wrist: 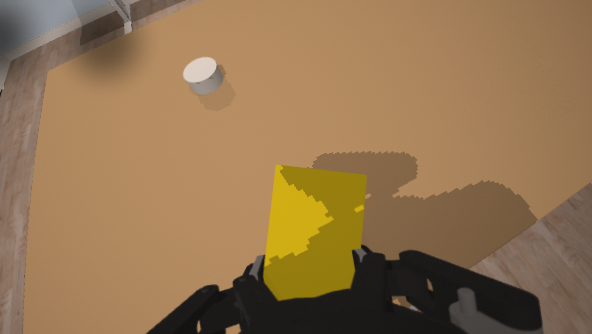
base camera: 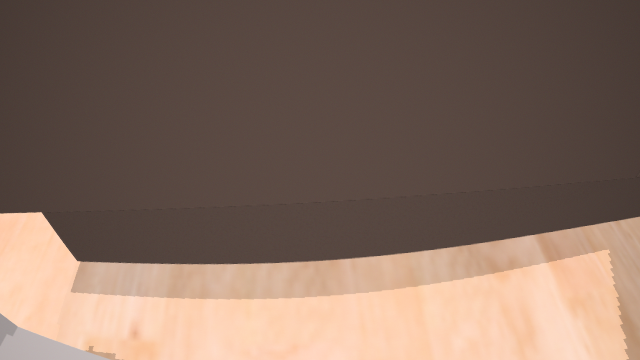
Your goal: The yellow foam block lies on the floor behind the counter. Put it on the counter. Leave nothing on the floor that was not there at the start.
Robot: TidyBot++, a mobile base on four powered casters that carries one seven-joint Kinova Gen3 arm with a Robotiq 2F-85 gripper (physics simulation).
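Frame: origin at the arm's base, x ahead, y left, z up, level; millimetres.
Where they show: gripper, fingertip midpoint: point(wrist: 307, 260).
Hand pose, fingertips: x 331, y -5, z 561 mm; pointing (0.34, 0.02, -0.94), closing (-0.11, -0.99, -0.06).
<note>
Things, the pixels of their top centre, and the offset from my fingertips. Level surfaces: height alone.
- yellow foam block at its top centre: point(wrist: 307, 224) 18 mm ahead, 8 mm right, 51 mm up
- tan counter top at its surface level: 47 mm down
- white round can at its top centre: point(wrist: 199, 69) 275 mm ahead, 78 mm left, 23 mm down
- Wooden floor at its surface level: 957 mm down
My gripper point(wrist: 307, 260) is shut on the yellow foam block point(wrist: 315, 225) in the wrist view, with one finger on each side of it. The block is over the tan counter top point(wrist: 125, 190). The gap between the block and the top is hard to judge; shadows lie on the top to the right of the block. In the base camera view the dark front of the counter point(base camera: 320, 110) fills the upper part, and the gripper and block do not show there.
A white round can point(wrist: 202, 75) stands on the counter top, toward the upper left in the wrist view. Wooden floor point(base camera: 300, 325) point(wrist: 560, 235) shows beyond the counter's edges. A grey shape point(base camera: 40, 347) is at the lower left of the base camera view.
</note>
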